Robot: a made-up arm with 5 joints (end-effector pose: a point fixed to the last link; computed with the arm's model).
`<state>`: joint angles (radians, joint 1 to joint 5).
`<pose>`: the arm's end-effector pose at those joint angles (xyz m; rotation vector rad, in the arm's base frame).
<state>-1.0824 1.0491 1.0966 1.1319 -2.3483</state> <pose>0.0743 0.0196 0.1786 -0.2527 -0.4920 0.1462</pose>
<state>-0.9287 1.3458 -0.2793 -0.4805 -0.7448</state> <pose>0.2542 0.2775 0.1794 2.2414 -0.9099 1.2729</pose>
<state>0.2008 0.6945 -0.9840 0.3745 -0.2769</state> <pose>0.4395 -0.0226 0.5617 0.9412 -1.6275 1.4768</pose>
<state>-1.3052 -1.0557 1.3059 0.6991 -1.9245</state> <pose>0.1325 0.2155 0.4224 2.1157 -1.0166 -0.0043</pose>
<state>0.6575 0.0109 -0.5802 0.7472 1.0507</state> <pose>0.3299 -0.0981 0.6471 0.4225 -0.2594 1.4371</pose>
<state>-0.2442 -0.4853 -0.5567 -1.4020 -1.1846</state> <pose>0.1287 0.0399 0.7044 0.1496 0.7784 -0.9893</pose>
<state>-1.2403 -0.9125 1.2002 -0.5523 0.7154</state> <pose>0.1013 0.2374 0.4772 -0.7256 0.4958 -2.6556</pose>
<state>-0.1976 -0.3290 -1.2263 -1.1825 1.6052</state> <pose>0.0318 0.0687 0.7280 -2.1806 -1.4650 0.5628</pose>
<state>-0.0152 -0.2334 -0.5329 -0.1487 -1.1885</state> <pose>0.2538 0.0308 0.7133 -0.8243 2.0380 -1.2678</pose>
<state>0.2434 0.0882 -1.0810 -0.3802 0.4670</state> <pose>0.2267 0.0343 0.7238 -1.0074 -1.3414 2.1703</pose>
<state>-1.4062 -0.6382 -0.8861 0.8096 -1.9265</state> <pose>0.0760 -0.0004 0.7454 -2.1530 0.7576 0.3694</pose>
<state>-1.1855 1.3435 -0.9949 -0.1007 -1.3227</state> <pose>0.2226 0.3807 0.3231 2.7511 -1.2313 0.7103</pose>
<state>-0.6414 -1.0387 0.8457 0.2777 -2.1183</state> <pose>0.2378 0.1415 0.5464 -2.1495 2.0502 0.4585</pose>
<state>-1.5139 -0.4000 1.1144 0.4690 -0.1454</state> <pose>0.0648 0.2807 0.3488 1.9863 0.7260 1.7988</pose>
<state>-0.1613 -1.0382 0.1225 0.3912 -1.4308</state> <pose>0.1551 0.0369 0.7068 -1.3444 2.1698 -0.8187</pose>
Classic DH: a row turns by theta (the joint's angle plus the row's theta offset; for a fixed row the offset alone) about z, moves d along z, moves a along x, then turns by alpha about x. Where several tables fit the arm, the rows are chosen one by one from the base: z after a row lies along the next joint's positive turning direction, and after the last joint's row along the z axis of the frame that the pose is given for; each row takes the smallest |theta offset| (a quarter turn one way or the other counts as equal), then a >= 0, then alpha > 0; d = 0 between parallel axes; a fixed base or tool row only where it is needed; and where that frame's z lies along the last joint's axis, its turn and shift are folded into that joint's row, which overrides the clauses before.
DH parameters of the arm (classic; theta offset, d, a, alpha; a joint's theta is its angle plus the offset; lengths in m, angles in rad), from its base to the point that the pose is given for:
base (fixed): 0.2365 0 0.0854 3.1416
joint 1: 0.2365 -0.375 0.01 1.5708
joint 2: -1.1508 0 0.1128 0
joint 3: 1.0017 0 0.2356 0
joint 4: -1.4217 0.031 0.012 1.5708
joint 5: 0.2191 -0.03 0.0277 1.7331
tool (fixed): 0.5533 0 0 0

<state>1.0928 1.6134 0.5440 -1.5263 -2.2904</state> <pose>0.1049 -0.0076 0.0925 0.3903 2.7930 0.9182</pose>
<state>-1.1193 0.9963 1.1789 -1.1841 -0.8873</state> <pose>0.0978 0.0823 0.1741 2.1737 -0.4891 0.9968</pose>
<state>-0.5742 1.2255 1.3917 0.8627 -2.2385</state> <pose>0.0042 -0.0238 0.2296 -0.4298 -0.1906 -0.3239</pose>
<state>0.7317 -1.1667 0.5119 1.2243 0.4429</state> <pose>0.2196 -0.0381 0.6398 0.8450 -0.8456 1.0466</pose>
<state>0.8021 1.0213 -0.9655 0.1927 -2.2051</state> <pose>0.3552 -0.2533 0.4049 -0.1835 2.8317 0.4557</pose>
